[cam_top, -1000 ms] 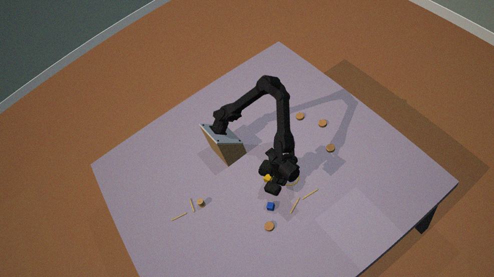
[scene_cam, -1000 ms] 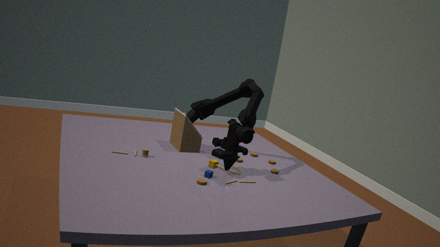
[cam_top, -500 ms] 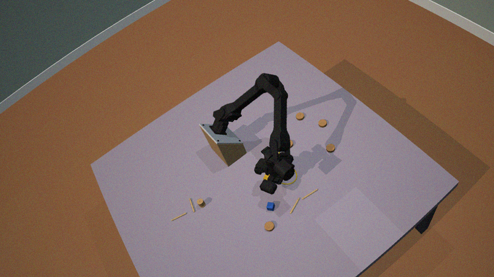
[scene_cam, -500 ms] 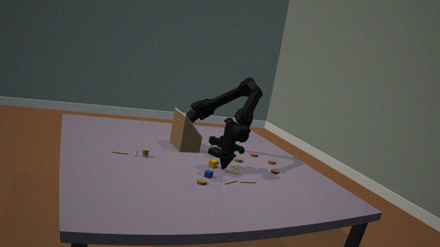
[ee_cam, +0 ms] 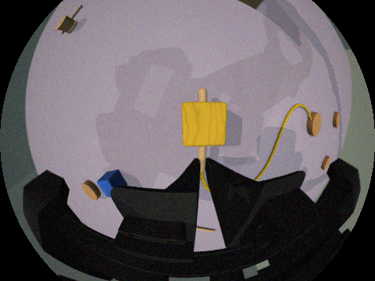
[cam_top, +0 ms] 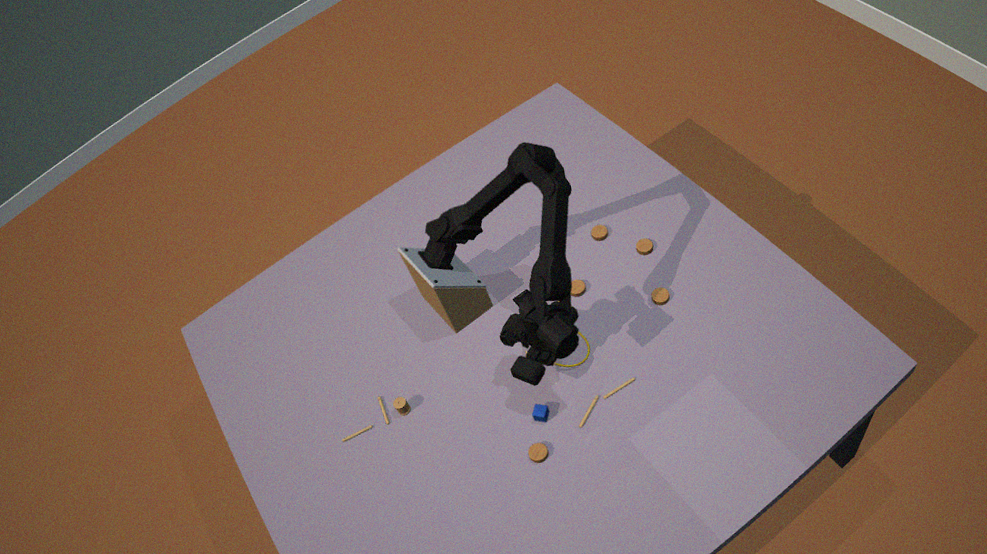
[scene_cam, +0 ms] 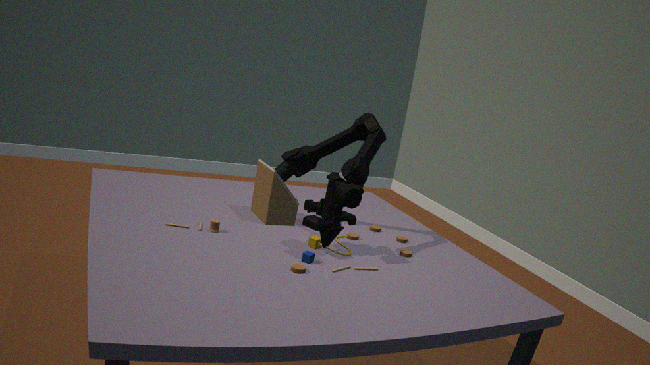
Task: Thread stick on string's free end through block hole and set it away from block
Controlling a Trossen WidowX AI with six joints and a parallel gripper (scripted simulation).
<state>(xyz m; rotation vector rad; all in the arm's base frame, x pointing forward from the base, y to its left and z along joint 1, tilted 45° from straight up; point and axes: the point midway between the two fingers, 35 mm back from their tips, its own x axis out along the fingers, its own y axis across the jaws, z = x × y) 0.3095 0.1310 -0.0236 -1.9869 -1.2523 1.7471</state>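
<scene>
Right now the thin wooden stick is 1 cm to the right of my gripper tip and 1 cm behind it. Round my gripper tip: blue cube 9 cm to the right, 8 cm ahead; then round wooden button 16 cm to the left, 13 cm behind, 1 cm below; then yellow block 3 cm behind, 2 cm to the right.
</scene>
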